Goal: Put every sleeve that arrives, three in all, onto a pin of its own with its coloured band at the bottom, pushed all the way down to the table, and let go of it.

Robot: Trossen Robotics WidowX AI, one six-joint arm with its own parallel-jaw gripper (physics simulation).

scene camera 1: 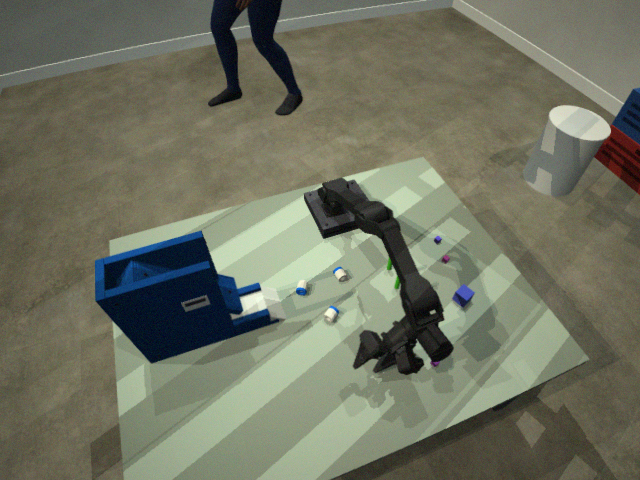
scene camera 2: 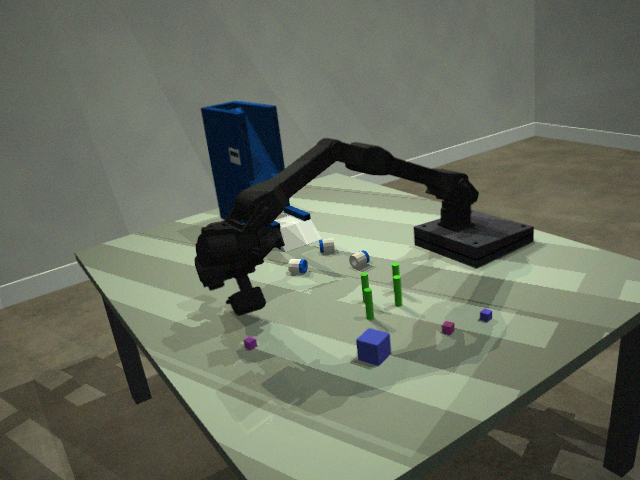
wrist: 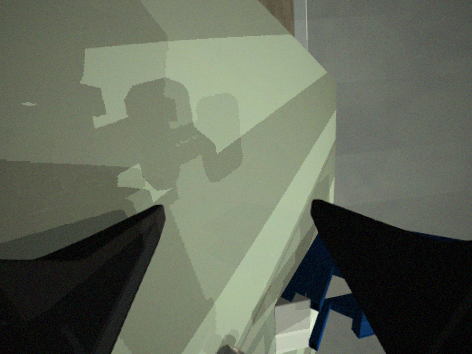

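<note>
Three white sleeves, each with a blue band at one end, lie on their sides on the table: one [scene camera 1: 301,286] [scene camera 2: 327,246] nearest the chute, one [scene camera 1: 340,274] [scene camera 2: 358,259] nearer the arm's base, one [scene camera 1: 330,314] [scene camera 2: 296,266] nearer the gripper. Four green pins stand upright in the second scene view: two [scene camera 2: 364,285] [scene camera 2: 369,304] and two more [scene camera 2: 395,269] [scene camera 2: 397,291]; none carries a sleeve. The arm hides part of the pin group in the first scene view. My gripper [scene camera 1: 365,368] [wrist: 238,209] is open and empty, above the table, away from sleeves and pins.
A tall blue dispenser [scene camera 1: 170,310] [scene camera 2: 227,170] [wrist: 307,270] has a white chute end [scene camera 1: 272,302] [scene camera 2: 297,233] [wrist: 293,325]. A large blue cube [scene camera 1: 463,295] [scene camera 2: 373,346] and small cubes [scene camera 1: 437,239] [scene camera 1: 445,258] [scene camera 2: 250,343] lie on the table. A person's legs [scene camera 1: 258,31] are beyond it.
</note>
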